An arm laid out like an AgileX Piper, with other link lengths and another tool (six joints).
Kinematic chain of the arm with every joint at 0, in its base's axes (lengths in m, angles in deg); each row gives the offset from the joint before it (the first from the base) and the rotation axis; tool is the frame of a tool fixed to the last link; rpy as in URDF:
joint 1: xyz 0 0 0.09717 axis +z
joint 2: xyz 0 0 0 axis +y
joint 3: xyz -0.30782 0 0.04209 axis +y
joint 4: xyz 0.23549 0 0.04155 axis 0.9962 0 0.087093
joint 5: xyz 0 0 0 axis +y
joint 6: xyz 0.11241 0 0.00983 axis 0.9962 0 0.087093
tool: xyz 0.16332 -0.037 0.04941 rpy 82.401 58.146 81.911
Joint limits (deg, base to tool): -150..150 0..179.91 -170..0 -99.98..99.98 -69.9..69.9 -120..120
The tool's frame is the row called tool.
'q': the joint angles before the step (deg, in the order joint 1, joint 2, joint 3, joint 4, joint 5, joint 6). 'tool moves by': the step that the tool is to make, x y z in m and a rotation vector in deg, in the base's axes. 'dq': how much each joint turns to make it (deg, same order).
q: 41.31, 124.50, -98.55, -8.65, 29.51, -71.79
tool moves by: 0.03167, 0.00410, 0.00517, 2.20, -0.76, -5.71
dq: 0.00, 4.30, -7.74, -4.87, 2.36, 9.11
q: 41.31, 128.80, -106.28, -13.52, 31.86, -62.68
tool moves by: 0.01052, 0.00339, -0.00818, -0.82, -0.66, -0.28
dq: 0.00, 2.69, -3.33, -1.54, 0.80, 0.73
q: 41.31, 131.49, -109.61, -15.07, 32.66, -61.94
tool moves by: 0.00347, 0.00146, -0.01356, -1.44, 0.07, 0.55
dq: 0.00, 2.01, -1.60, -0.58, 0.52, -0.68
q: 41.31, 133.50, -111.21, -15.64, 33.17, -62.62
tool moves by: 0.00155, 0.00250, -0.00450, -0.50, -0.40, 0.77
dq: 0.00, 0.86, -0.64, -0.12, -0.33, -0.86
